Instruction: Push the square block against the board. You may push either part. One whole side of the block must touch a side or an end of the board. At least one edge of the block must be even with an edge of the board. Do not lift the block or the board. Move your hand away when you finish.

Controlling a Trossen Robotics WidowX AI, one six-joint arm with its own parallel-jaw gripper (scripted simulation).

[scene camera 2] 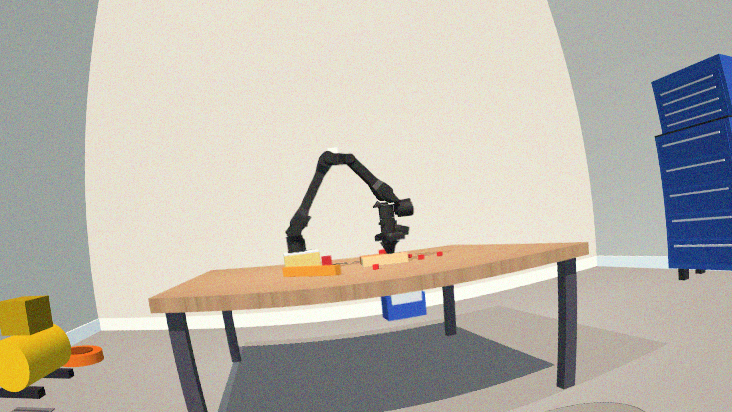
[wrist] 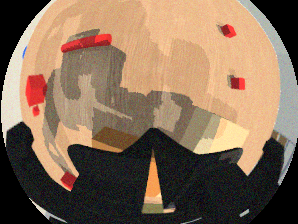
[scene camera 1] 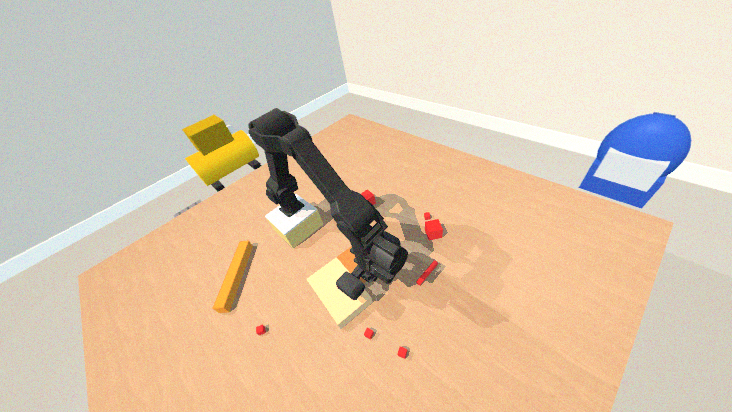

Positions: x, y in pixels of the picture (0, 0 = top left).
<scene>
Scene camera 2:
my gripper: 391, 259
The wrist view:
my gripper: 153, 131
pale yellow board: 207, 132
orange square block: 107, 139
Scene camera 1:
my gripper: 374, 279
pale yellow board: 343, 309
</scene>
